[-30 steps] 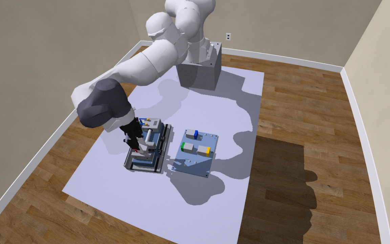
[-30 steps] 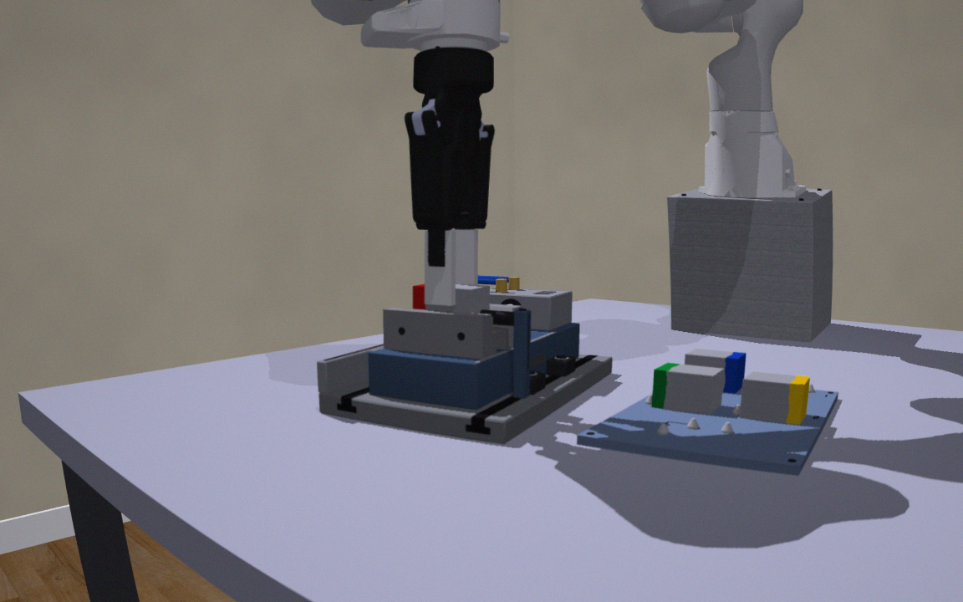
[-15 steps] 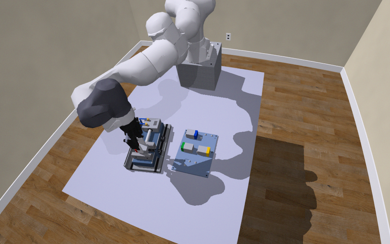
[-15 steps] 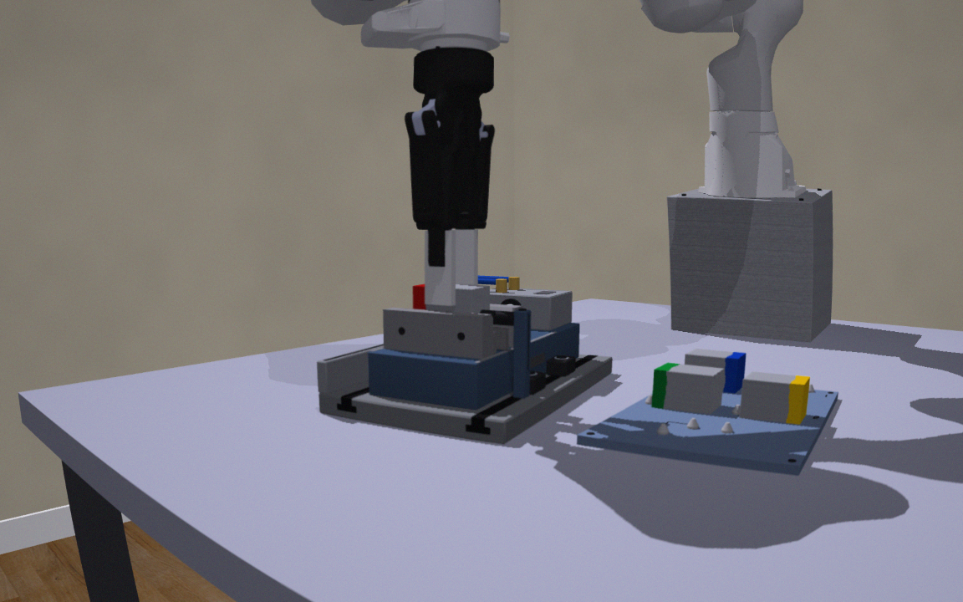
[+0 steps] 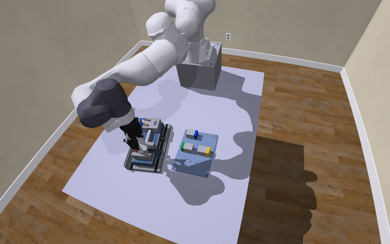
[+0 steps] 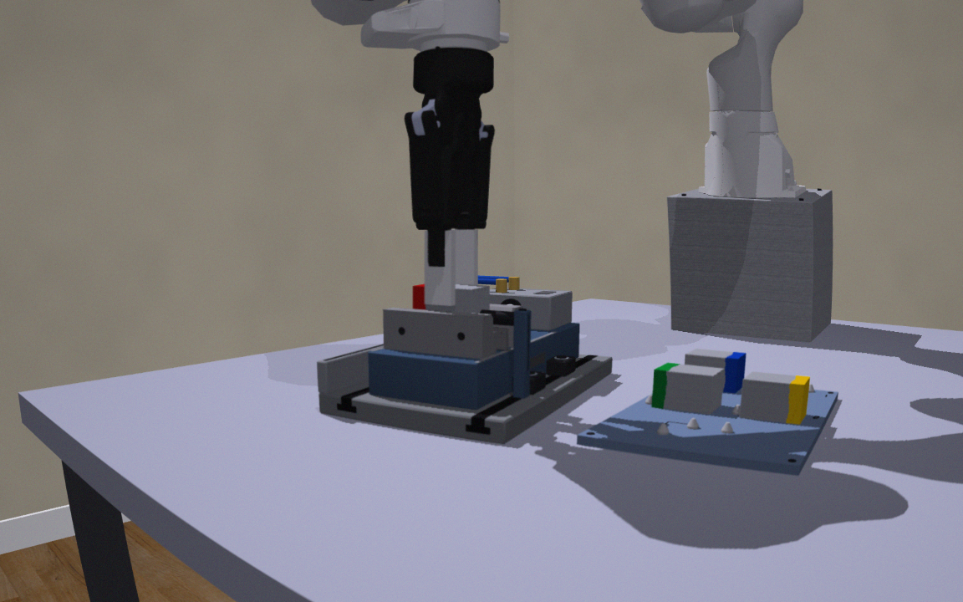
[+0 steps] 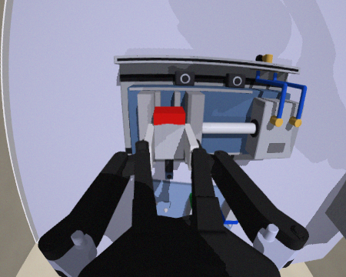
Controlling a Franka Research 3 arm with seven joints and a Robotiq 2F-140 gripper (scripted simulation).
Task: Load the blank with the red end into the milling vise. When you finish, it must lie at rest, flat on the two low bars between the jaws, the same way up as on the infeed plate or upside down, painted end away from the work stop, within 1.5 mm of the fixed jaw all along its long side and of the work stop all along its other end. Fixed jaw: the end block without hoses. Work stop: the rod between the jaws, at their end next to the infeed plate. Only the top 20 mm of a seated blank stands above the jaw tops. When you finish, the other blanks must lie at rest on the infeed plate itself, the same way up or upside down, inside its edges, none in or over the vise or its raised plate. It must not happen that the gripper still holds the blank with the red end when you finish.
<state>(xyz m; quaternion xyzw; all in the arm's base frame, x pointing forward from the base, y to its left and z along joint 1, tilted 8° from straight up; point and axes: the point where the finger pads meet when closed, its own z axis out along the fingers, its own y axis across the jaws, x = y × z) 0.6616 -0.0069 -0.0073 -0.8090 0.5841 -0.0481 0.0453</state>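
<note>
My hand is 40 mm above the red-ended blank. From my hand the other things lie so: hosed end block: 160 mm behind, 50 mm to the right, 60 mm below; fixed jaw: 30 mm ahead, 10 mm to the left, 60 mm below; blue work stop rod: 20 mm behind, 70 mm to the left, 70 mm below.
</note>
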